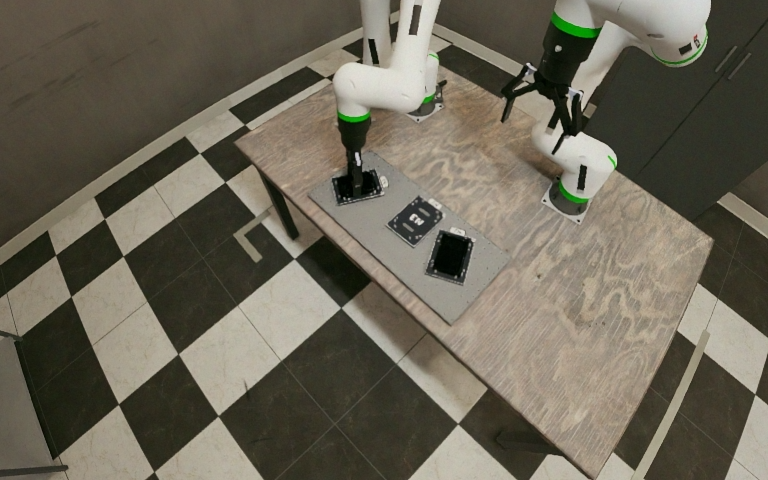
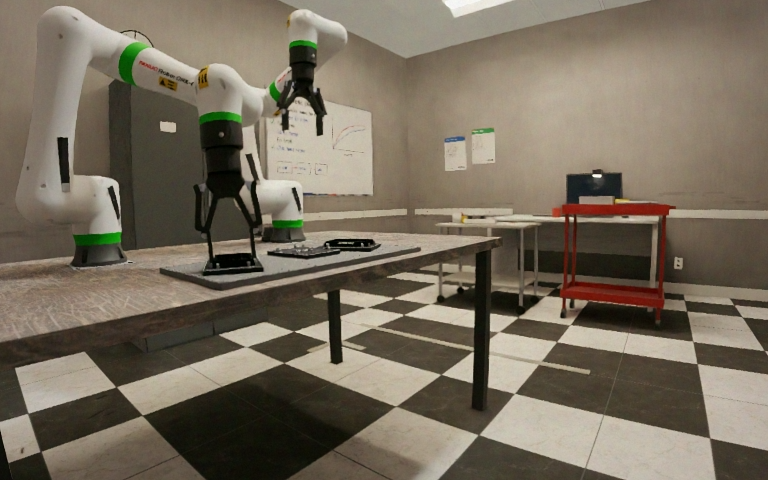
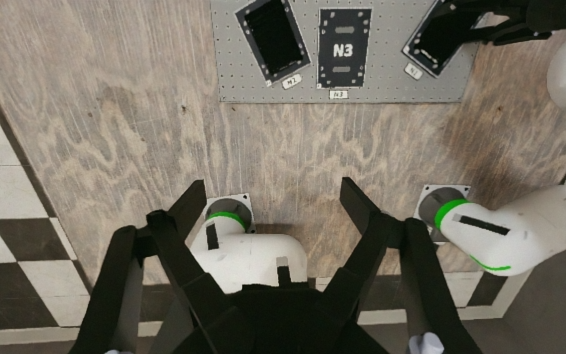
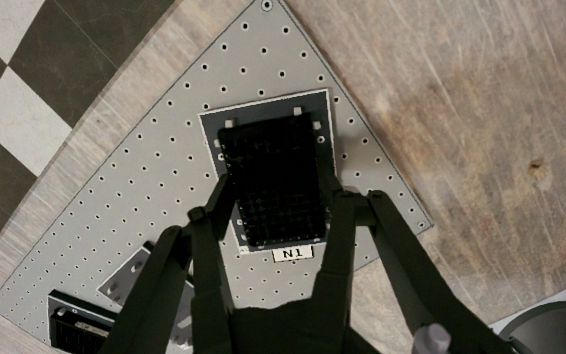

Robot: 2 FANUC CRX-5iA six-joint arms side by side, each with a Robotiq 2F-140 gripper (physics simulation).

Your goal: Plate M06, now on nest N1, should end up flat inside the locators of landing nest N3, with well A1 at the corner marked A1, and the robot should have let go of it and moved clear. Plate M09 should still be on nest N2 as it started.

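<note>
Plate M06 (image 1: 372, 183) (image 2: 233, 262) (image 3: 434, 44) (image 4: 277, 165) is black and lies at nest N1 (image 4: 212, 118); whether a small gap is under it I cannot tell. My right gripper (image 1: 356, 191) (image 2: 231, 254) (image 4: 274, 177) points down and is shut on its two long sides. Plate M09 (image 1: 451, 255) (image 2: 352, 243) (image 3: 276, 40) (image 4: 77, 334) lies on nest N2. Landing nest N3 (image 1: 416, 219) (image 2: 300, 250) (image 3: 343, 50) (image 4: 122, 276) lies between them with no plate on it. My left gripper (image 1: 530, 134) (image 2: 302, 131) (image 3: 274, 190) is open and empty, high above the table.
The nests stand on a grey perforated board (image 1: 453, 302) (image 2: 192, 277) (image 3: 390, 95) (image 4: 175, 120) along one edge of the wooden table (image 1: 566, 316). Both arm bases are bolted on its opposite side. A red cart (image 2: 614, 210) and white tables stand beyond.
</note>
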